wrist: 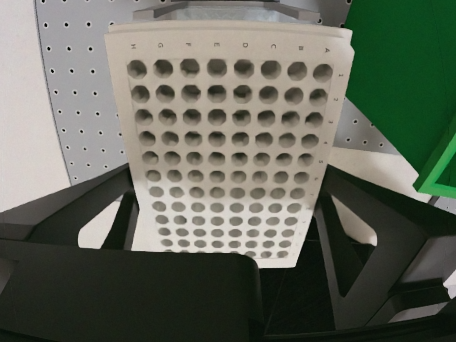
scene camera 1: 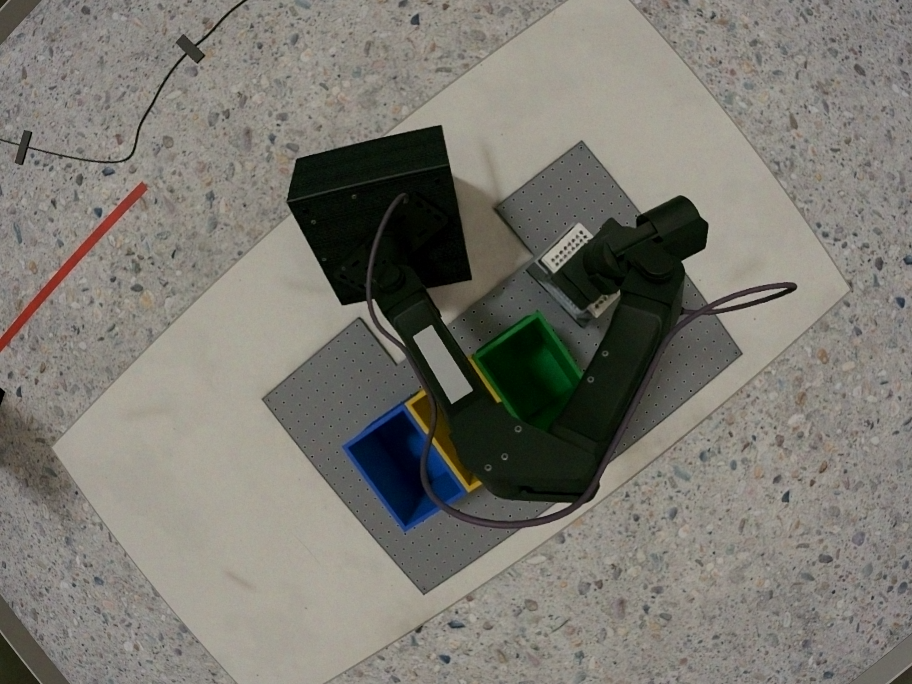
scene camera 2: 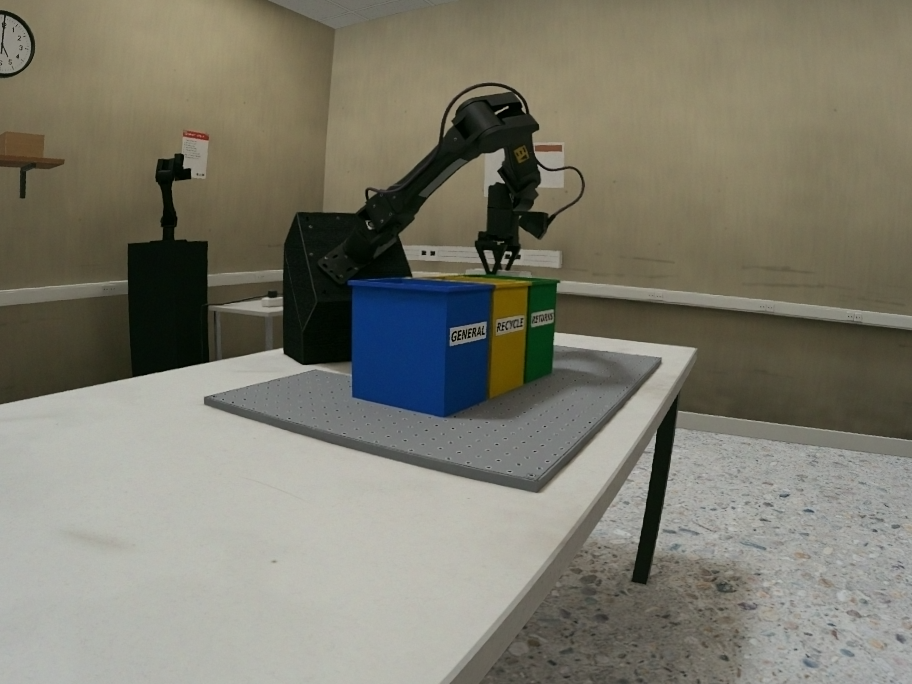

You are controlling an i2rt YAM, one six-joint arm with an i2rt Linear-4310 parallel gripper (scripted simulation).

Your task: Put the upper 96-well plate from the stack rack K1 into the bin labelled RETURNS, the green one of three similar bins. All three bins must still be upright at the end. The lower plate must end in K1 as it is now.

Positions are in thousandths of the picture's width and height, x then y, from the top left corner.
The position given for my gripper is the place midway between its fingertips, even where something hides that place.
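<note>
Green returns bin (scene camera 1: 581,537), (scene camera 2: 594,442), (wrist: 867,235). Yellow recycle bin (scene camera 2: 558,455); out of frame in the wrist view. 96-well plate (scene camera 1: 634,346), (wrist: 591,659). My gripper (scene camera 1: 642,393), (scene camera 2: 546,406), (wrist: 499,499).
</note>
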